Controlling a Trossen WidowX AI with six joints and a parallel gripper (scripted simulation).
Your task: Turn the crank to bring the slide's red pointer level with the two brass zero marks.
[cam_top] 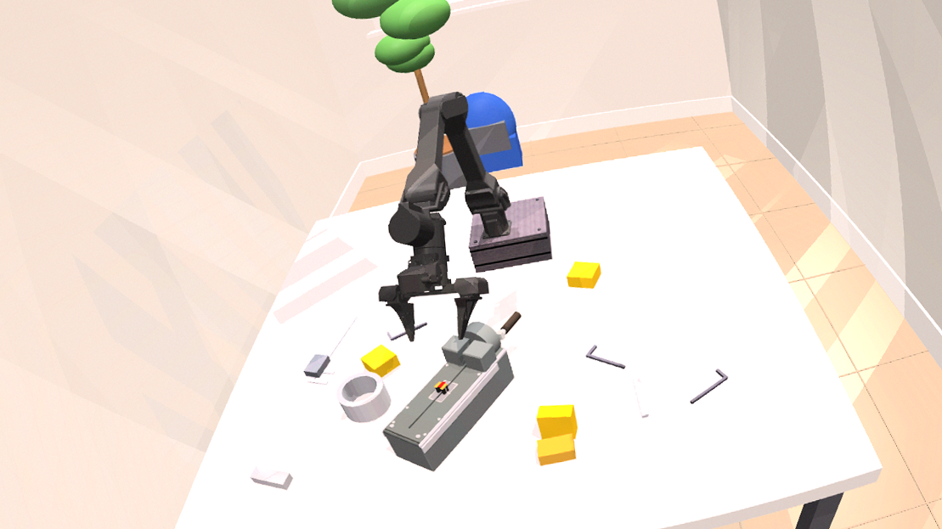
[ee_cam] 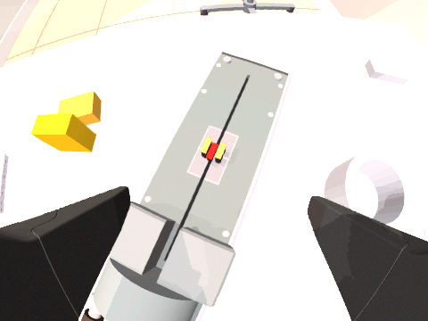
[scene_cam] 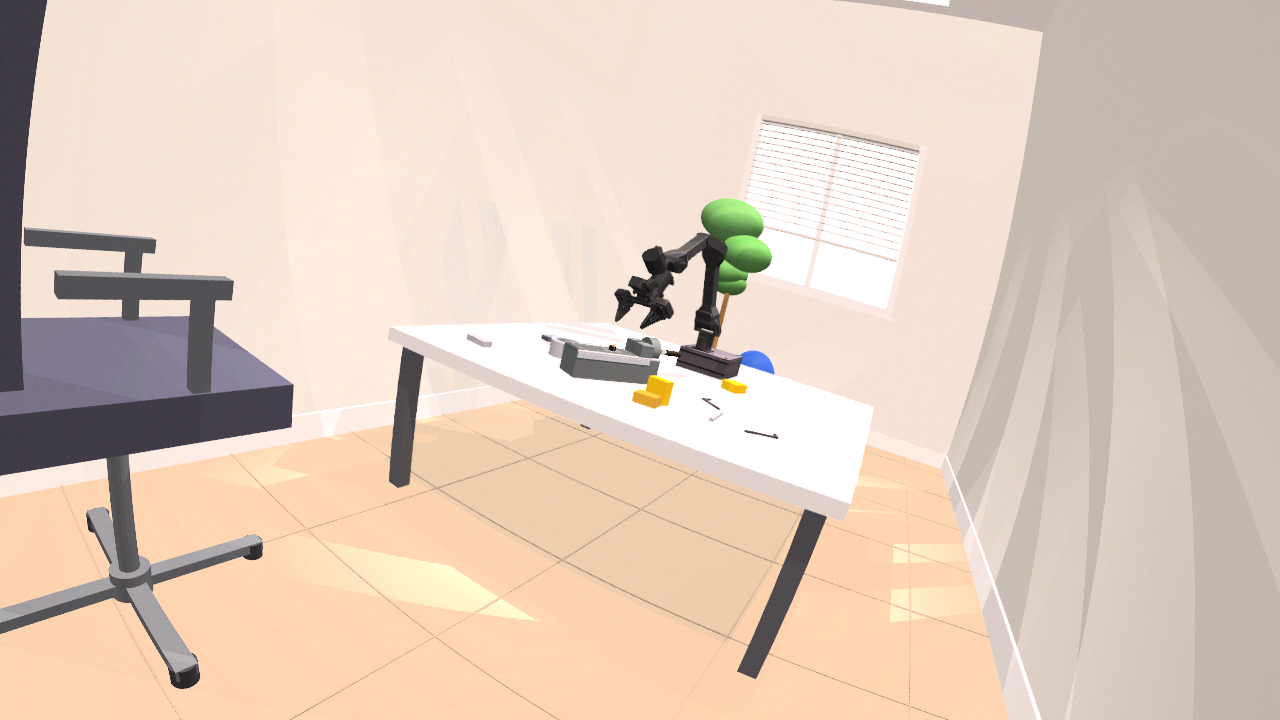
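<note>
Now: the brown crank handle 100 mm behind my gripper tip, 110 mm to the left of it and 50 mm below it. The rest, counted from my gripper tip: red pointer: 50 mm ahead, 70 mm below.
</note>
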